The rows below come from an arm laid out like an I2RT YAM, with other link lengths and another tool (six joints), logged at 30 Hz.
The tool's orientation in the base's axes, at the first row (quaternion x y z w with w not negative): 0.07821 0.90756 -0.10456 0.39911
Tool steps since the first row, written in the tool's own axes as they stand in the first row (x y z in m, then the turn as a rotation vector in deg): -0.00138 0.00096 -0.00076 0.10 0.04 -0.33; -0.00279 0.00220 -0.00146 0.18 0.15 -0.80; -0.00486 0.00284 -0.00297 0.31 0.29 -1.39; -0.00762 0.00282 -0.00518 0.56 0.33 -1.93; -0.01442 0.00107 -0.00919 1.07 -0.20 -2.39; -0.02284 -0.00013 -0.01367 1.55 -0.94 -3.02; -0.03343 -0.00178 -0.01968 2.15 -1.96 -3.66; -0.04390 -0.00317 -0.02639 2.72 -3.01 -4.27; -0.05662 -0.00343 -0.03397 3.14 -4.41 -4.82; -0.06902 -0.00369 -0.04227 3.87 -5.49 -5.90; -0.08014 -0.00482 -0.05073 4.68 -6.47 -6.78
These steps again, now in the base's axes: 0.00060 0.00104 0.00140 -0.29 0.13 0.14; 0.00133 0.00233 0.00275 -0.65 0.36 0.38; 0.00179 0.00321 0.00520 -1.13 0.65 0.65; 0.00207 0.00358 0.00870 -1.67 0.84 0.82; 0.00338 0.00251 0.01661 -2.45 0.47 0.81; 0.00558 0.00199 0.02595 -3.39 -0.06 0.96; 0.00803 0.00129 0.03797 -4.47 -0.84 1.07; 0.00998 0.00103 0.05033 -5.52 -1.67 1.18; 0.01306 0.00194 0.06479 -6.51 -2.86 1.41; 0.01543 0.00306 0.07948 -8.00 -3.59 1.72; 0.01662 0.00345 0.09344 -9.39 -4.27 1.83
